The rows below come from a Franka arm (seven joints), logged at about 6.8 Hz.
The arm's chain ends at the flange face. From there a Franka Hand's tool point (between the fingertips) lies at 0.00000 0.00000 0.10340 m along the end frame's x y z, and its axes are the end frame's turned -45 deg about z.
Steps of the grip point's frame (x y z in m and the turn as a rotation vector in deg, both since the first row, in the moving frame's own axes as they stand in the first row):
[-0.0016, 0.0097, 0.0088, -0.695, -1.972, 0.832]
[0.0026, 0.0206, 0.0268, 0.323, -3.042, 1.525]
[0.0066, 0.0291, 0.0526, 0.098, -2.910, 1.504]
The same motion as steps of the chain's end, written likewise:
[0.0074, 0.0046, 0.0089, -1.886, -0.903, 0.832]
[0.0207, 0.0093, 0.0269, -1.923, -2.379, 1.525]
[0.0291, 0.0124, 0.0527, -1.988, -2.127, 1.504]

